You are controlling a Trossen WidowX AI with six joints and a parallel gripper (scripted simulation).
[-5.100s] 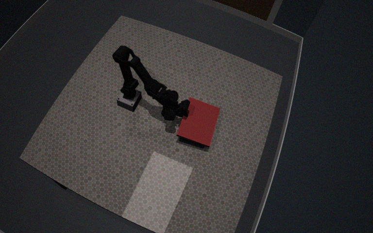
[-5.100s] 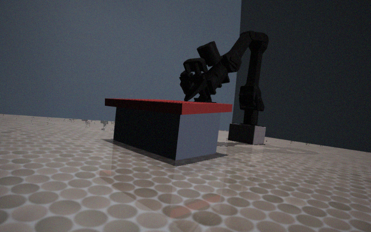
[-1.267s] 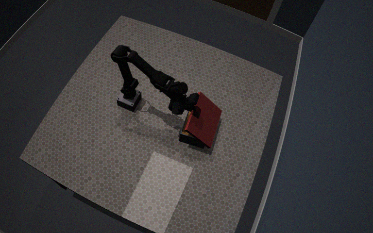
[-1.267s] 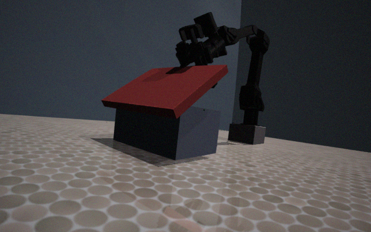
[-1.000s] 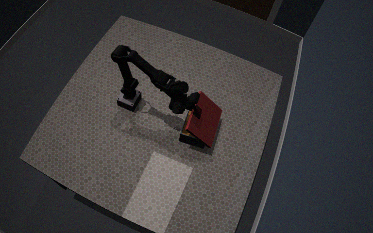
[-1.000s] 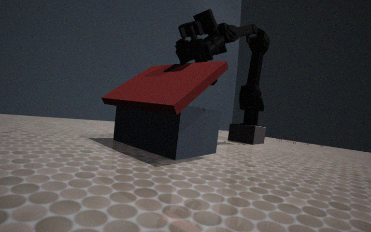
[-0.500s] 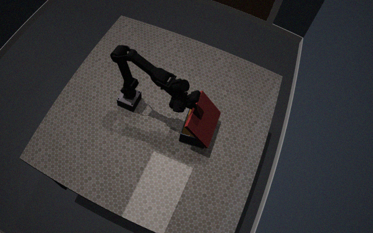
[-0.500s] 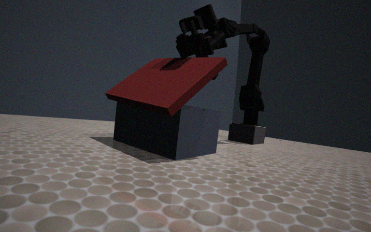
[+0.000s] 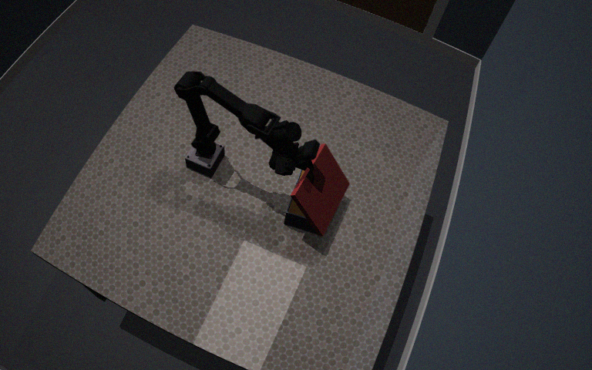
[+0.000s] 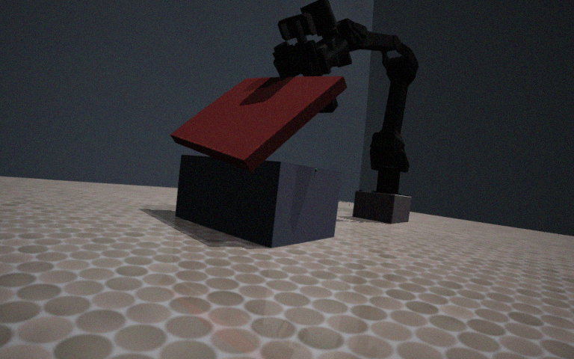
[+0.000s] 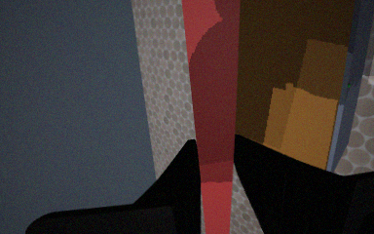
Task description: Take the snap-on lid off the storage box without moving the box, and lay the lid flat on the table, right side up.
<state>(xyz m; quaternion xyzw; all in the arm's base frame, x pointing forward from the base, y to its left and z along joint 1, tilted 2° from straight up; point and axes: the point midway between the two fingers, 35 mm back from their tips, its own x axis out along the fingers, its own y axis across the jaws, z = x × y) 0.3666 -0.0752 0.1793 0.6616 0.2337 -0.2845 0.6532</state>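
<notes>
My gripper tip is 6 cm short of the flat red lid, 6 cm above it and 3 cm to the left of it. The rest, counted from my gripper tip: blue-grey storage box (18 cm below, 4 cm ahead, 1 cm to the right).
</notes>
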